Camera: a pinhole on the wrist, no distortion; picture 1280 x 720 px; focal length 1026.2 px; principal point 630.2 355.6 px. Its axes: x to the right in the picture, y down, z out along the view. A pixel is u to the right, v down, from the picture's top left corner.
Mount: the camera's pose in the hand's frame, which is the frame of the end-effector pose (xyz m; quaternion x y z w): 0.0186 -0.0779 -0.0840 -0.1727 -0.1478 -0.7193 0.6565
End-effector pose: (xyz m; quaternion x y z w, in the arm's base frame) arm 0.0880 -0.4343 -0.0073 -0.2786 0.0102 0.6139 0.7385
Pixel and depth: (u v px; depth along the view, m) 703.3 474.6 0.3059
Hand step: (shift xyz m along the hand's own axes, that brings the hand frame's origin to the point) 0.0688 0.0337 0.1994
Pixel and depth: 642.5 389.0 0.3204
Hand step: 0.0461 0.0585 0.2048
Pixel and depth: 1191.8 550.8 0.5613
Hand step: 0.1313 -0.1158 0.5537
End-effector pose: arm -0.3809 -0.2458 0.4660 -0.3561 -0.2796 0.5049 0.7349
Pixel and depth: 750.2 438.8 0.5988
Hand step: 0.0940 0.1181 0.4832
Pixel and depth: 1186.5 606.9 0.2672
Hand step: 0.0869 -0.0961 0.2188
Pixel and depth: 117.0 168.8 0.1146
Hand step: 0.0086 0.0256 -0.0063
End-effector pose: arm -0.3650 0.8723 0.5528 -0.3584 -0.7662 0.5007 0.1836
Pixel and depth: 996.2 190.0 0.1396
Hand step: -0.0001 -0.0589 0.0635
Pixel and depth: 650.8 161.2 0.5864
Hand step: -0.0610 0.1797 0.4486
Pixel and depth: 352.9 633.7 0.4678
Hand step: 0.1801 0.2286 0.2777
